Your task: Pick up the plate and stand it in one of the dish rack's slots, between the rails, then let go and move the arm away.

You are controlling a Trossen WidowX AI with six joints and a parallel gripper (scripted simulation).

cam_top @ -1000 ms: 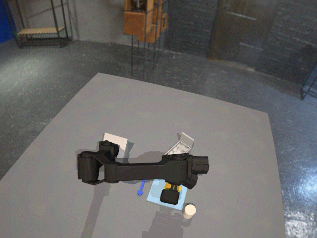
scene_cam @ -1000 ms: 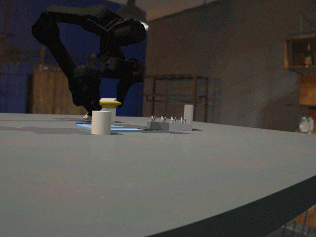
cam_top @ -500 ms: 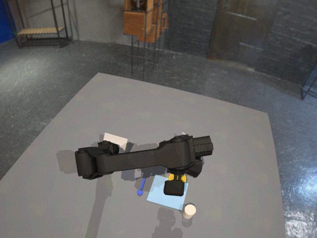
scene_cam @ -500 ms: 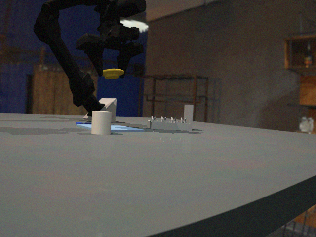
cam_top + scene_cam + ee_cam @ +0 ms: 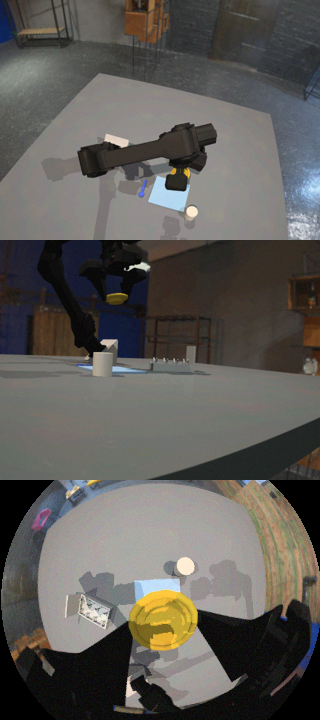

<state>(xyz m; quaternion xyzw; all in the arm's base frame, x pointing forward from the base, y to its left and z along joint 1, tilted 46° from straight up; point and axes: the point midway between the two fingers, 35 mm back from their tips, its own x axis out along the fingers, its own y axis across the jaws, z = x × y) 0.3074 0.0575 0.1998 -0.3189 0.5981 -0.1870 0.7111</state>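
Right now my gripper tip is 3 cm past the grey dish rack, 22 cm to the right of it and 16 cm above it. The rest, counted from my gripper tip: cream cylinder 8 cm ahead, 7 cm to the right, 15 cm below; then light blue mat 2 cm behind, 18 cm below; then yellow plate 1 cm above.
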